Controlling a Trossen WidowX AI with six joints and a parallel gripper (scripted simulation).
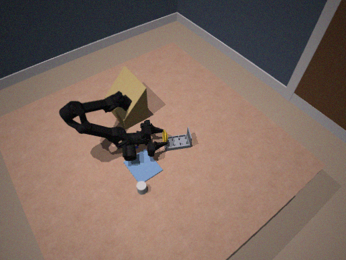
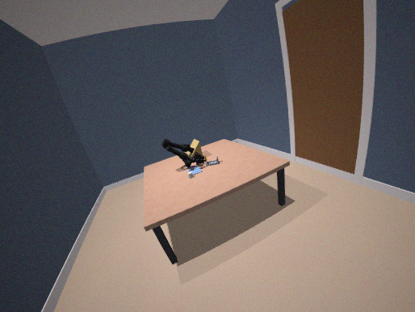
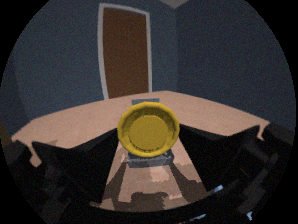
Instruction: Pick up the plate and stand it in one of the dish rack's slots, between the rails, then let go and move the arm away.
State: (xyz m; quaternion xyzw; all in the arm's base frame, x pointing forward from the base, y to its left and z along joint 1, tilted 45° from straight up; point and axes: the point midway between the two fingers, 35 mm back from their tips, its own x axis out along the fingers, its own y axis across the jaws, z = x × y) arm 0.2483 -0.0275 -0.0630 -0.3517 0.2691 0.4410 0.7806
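My gripper tip is 3 cm short of the grey dish rack, 5 cm to the right of it and 5 cm above it. Also, from my gripper tip: yellow plate (1 cm to the right); white cup (13 cm ahead, 24 cm to the right, 5 cm below); light blue mat (3 cm ahead, 17 cm to the right, 7 cm below).
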